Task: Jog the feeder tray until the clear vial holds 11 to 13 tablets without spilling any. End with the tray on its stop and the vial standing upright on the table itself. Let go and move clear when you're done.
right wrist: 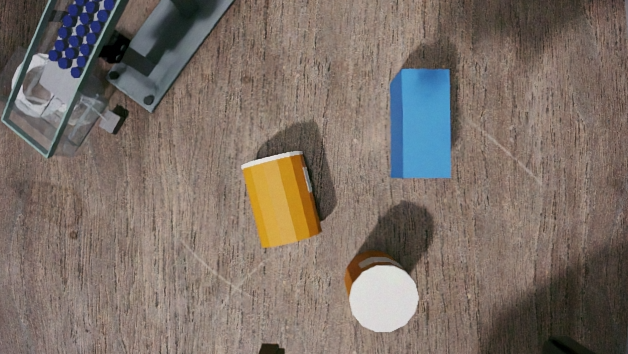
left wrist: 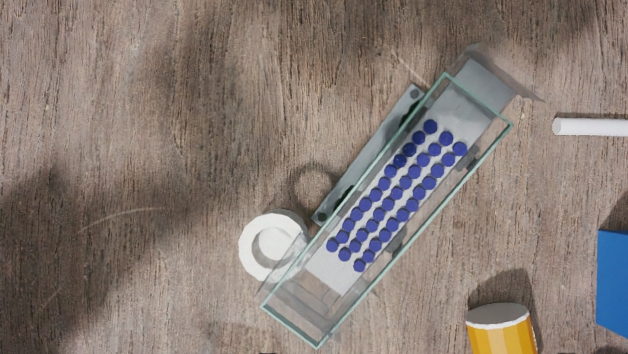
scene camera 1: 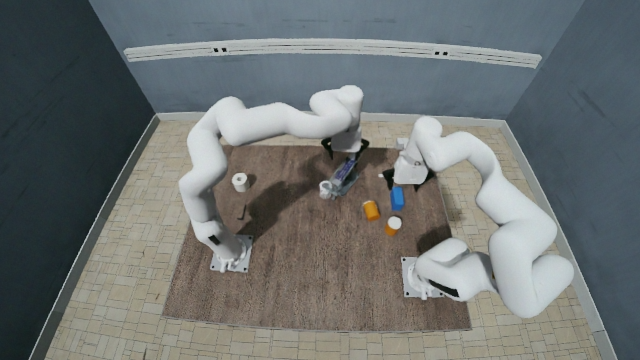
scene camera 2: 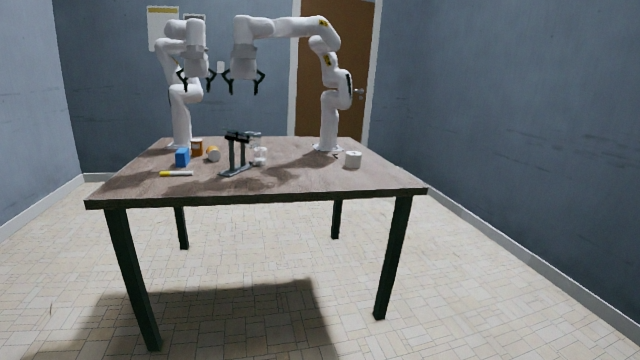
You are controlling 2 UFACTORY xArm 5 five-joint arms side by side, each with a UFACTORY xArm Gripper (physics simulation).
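Places are measured from the left arm's base along level axes (x right, y ahead, z up), in centimetres.
Where they show: left gripper, fingertip midpoint: (scene camera 1: 344, 157) (scene camera 2: 243, 95); right gripper, fingertip midpoint: (scene camera 1: 402, 187) (scene camera 2: 197, 92); left arm's base, link origin: (scene camera 1: 232, 252) (scene camera 2: 327, 147); right arm's base, link origin: (scene camera 2: 183, 145).
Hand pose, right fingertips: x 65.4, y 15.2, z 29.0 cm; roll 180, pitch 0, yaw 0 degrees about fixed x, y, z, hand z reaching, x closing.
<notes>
Things, the pixels of their top centre, and the offset from my right fingertips.
- clear vial, top centre: (left wrist: 272, 248) (right wrist: 39, 85) (scene camera 2: 260, 148) (scene camera 1: 325, 185) dx -26.7, dy +14.7, dz -21.9 cm
- blue box, top centre: (right wrist: 426, 122) (scene camera 2: 181, 150) (scene camera 1: 398, 195) dx +5.9, dy +11.1, dz -23.0 cm
- lying orange bottle, top centre: (right wrist: 279, 200) (scene camera 1: 372, 207) (scene camera 2: 213, 147) dx -6.2, dy +4.9, dz -23.6 cm
- upright orange bottle, top centre: (right wrist: 384, 299) (scene camera 1: 394, 222) (scene camera 2: 196, 139) dx +2.2, dy -3.0, dz -21.6 cm
- marker, top centre: (left wrist: 622, 126) (scene camera 2: 176, 171) dx +5.4, dy +25.5, dz -27.4 cm
- white roll, top centre: (scene camera 2: 353, 153) (scene camera 1: 239, 178) dx -67.3, dy +18.2, dz -23.0 cm
- black hex key, top centre: (scene camera 1: 241, 211) dx -64.7, dy +3.9, dz -28.4 cm
The feeder tray (left wrist: 320, 272) (right wrist: 60, 82), clear-walled with a pale floor, lies on its grey stand (scene camera 2: 235, 171) (left wrist: 370, 150) (right wrist: 145, 82). Several rows of blue tablets (left wrist: 396, 193) (right wrist: 75, 41) lie in it. The clear vial (scene camera 1: 325, 189) (scene camera 2: 259, 156) (left wrist: 250, 245), with a white rim, stands upright beside the tray's lower end, partly under it; no blue tablets show inside. My left gripper (scene camera 1: 344, 156) (scene camera 2: 243, 93) is open, high above the tray. My right gripper (scene camera 1: 403, 188) (scene camera 2: 197, 91) is open and empty, high above the blue box's side. Whether the tray touches its stop, I cannot tell.
A blue box (scene camera 1: 397, 198) (right wrist: 425, 125), a lying orange bottle (scene camera 1: 371, 211) (right wrist: 280, 200) and an upright orange bottle (scene camera 1: 393, 226) (right wrist: 384, 298) are right of the tray in scene camera 1. A marker (scene camera 2: 176, 173), white roll (scene camera 1: 240, 182) and black hex key (scene camera 1: 242, 212) also lie around.
</notes>
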